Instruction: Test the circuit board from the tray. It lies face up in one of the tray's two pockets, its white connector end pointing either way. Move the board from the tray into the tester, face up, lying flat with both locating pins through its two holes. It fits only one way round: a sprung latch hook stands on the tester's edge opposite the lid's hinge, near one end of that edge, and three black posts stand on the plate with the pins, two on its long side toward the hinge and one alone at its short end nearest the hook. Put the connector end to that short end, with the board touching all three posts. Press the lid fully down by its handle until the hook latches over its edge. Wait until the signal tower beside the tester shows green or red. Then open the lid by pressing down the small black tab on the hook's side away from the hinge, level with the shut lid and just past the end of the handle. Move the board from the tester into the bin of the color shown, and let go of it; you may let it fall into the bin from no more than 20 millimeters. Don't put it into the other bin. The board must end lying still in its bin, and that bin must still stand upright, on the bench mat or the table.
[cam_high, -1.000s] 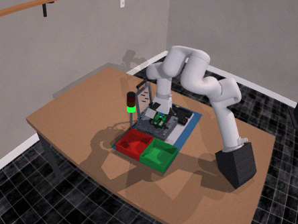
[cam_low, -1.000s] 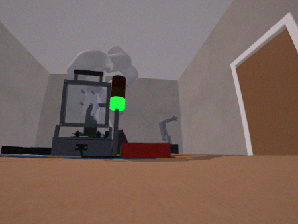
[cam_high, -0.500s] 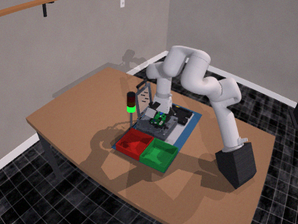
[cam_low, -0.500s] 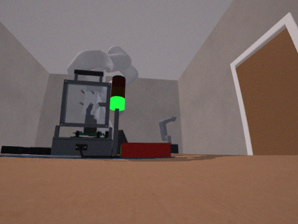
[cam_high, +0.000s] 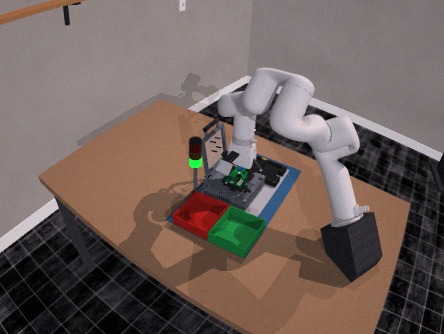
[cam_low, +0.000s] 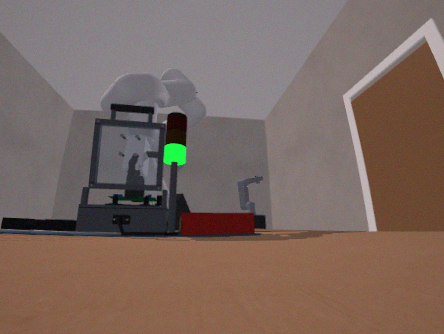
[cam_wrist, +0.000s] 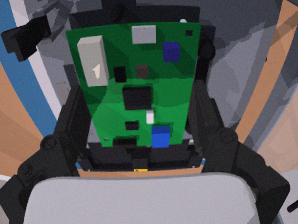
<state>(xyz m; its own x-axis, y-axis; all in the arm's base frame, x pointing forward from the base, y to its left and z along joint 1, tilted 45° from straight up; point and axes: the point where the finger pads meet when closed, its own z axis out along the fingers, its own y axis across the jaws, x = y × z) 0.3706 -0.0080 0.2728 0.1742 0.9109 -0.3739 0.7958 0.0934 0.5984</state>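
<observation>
My gripper is now 1 cm above the green circuit board. The rest, counted from my hand: tester lid (11 cm ahead, 9 cm above, 2 cm to the right); then black latch block (7 cm to the left, 5 cm behind, 1 cm below); then tester plate (2 cm below, 1 cm ahead).
</observation>
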